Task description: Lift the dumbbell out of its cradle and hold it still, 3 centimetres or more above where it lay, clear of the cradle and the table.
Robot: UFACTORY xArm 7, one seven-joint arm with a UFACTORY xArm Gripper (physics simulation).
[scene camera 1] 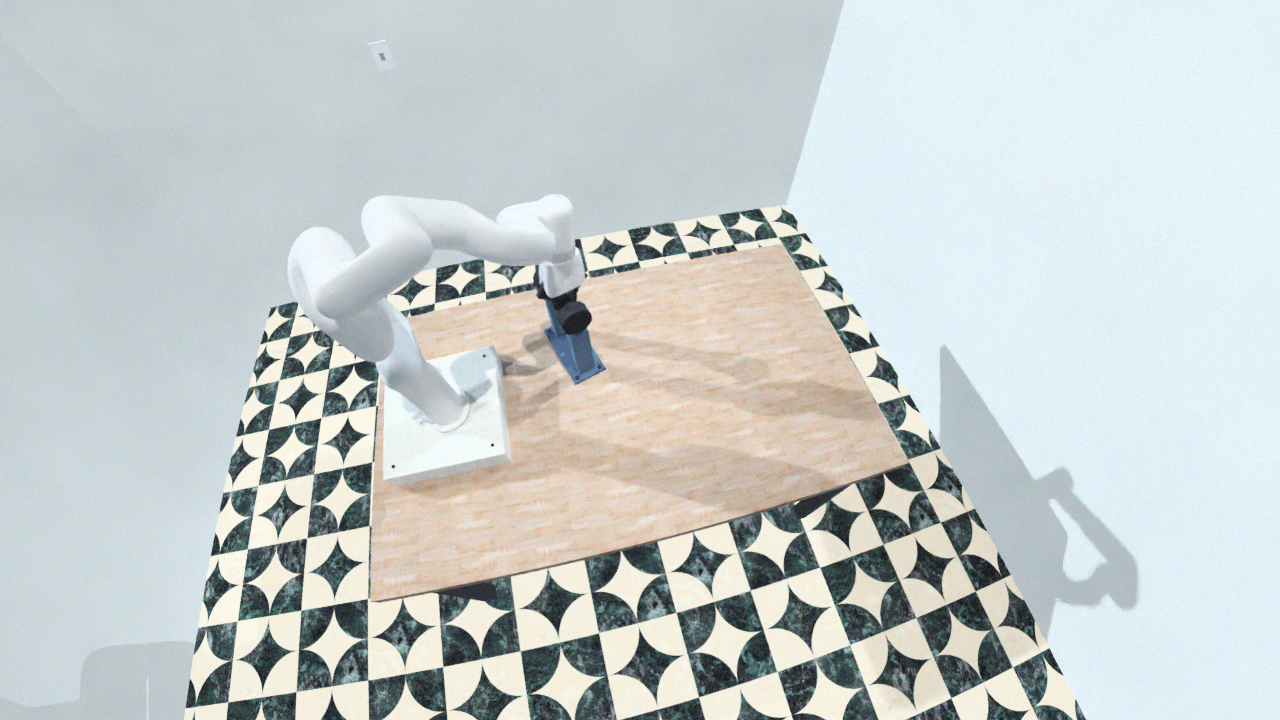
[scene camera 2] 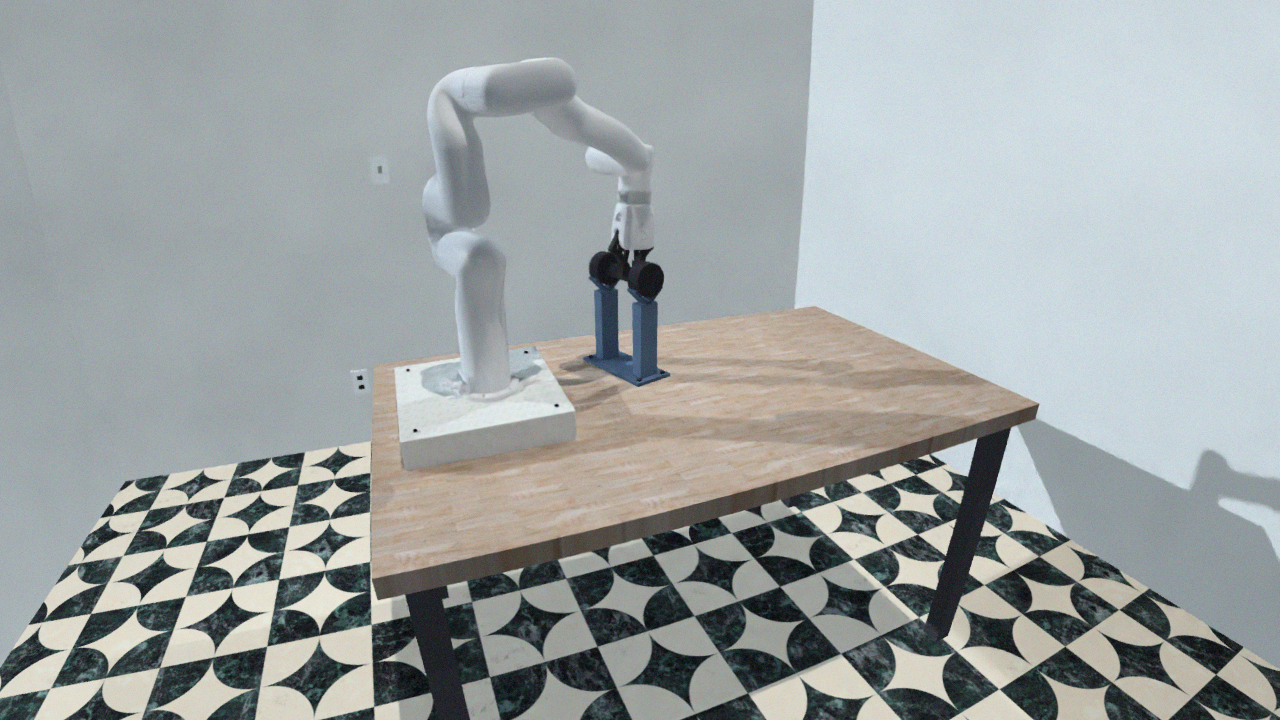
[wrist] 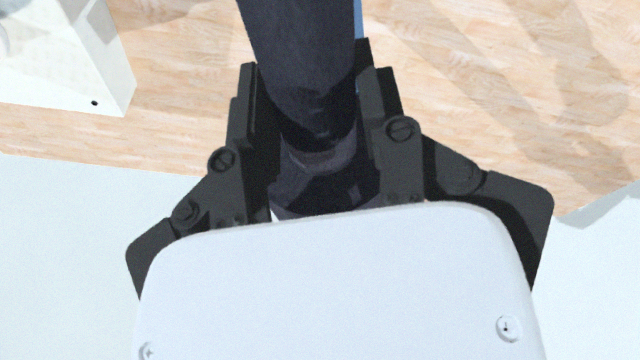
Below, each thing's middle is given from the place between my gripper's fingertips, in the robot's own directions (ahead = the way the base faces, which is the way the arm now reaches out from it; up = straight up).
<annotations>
The black dumbbell [scene camera 2: 647, 278] is 2 cm to the left of my hand and 1 cm above it. From my hand the other things lie so: blue cradle [scene camera 2: 641, 368] (2 cm to the left, 12 cm below).
</annotations>
